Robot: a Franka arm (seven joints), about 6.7 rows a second.
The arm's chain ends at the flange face. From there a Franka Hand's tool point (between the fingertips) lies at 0.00 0.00 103.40 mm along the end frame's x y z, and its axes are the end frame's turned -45 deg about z.
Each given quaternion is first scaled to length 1.
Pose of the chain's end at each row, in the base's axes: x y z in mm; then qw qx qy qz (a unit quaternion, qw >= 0):
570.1 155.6 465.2 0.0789 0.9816 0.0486 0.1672
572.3 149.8 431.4 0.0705 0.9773 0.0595 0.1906
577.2 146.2 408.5 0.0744 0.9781 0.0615 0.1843
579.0 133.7 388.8 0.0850 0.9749 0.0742 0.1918
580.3 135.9 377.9 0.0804 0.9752 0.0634 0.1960
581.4 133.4 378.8 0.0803 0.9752 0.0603 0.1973
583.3 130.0 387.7 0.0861 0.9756 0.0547 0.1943
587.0 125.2 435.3 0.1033 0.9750 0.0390 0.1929
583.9 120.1 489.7 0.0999 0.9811 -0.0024 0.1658
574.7 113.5 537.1 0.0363 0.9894 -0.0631 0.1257
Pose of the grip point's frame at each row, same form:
604.8 141.3 368.9 0.1369 0.8882 0.4205 0.1243
611.7 137.9 336.5 0.1381 0.8802 0.4290 0.1491
615.4 133.5 313.3 0.1393 0.8801 0.4311 0.1418
619.0 119.5 294.5 0.1519 0.8723 0.4416 0.1447
620.9 122.3 283.8 0.1493 0.8767 0.4318 0.1503
622.2 119.7 284.8 0.1497 0.8779 0.4289 0.1515
623.5 114.8 293.6 0.1539 0.8804 0.4239 0.1466
626.7 105.9 341.8 0.1693 0.8858 0.4091 0.1387
617.5 99.7 394.0 0.1557 0.9073 0.3732 0.1149
599.9 104.4 437.2 0.0816 0.9382 0.3203 0.1022

